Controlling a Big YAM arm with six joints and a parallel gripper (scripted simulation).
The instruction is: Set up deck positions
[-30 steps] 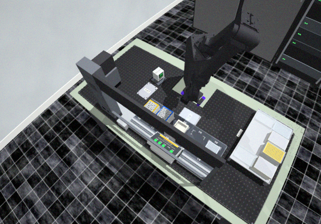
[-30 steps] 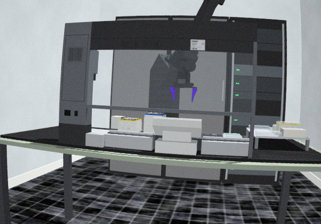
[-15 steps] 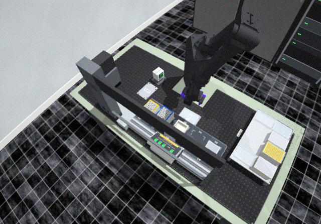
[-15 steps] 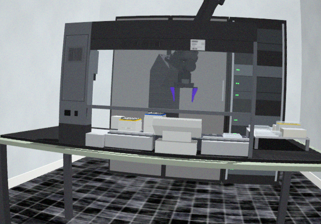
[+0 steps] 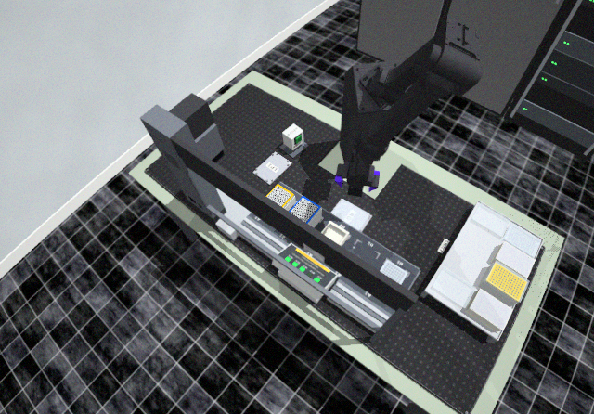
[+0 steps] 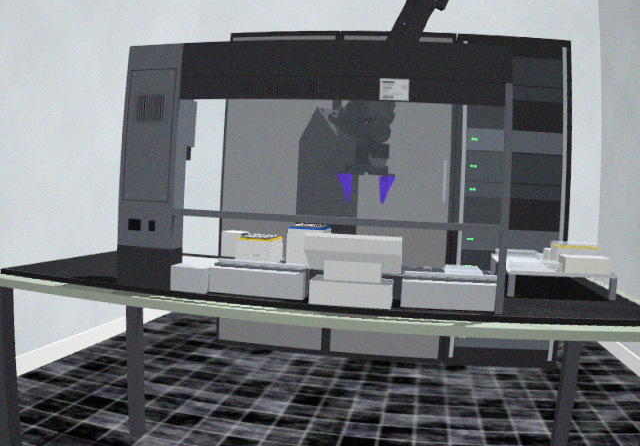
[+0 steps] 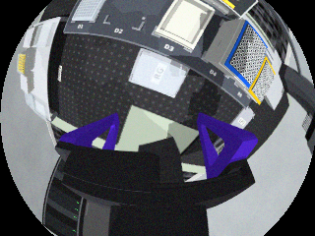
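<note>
The clear plate lid is 210 mm below my hand. From my hand the other things lie so: blue-rimmed tip rack: 200 mm ahead, 100 mm below, 50 mm to the right; white reservoir: 160 mm below, 150 mm ahead, 60 mm to the left; yellow-rimmed tip rack: 240 mm ahead, 160 mm to the right, 120 mm below.
</note>
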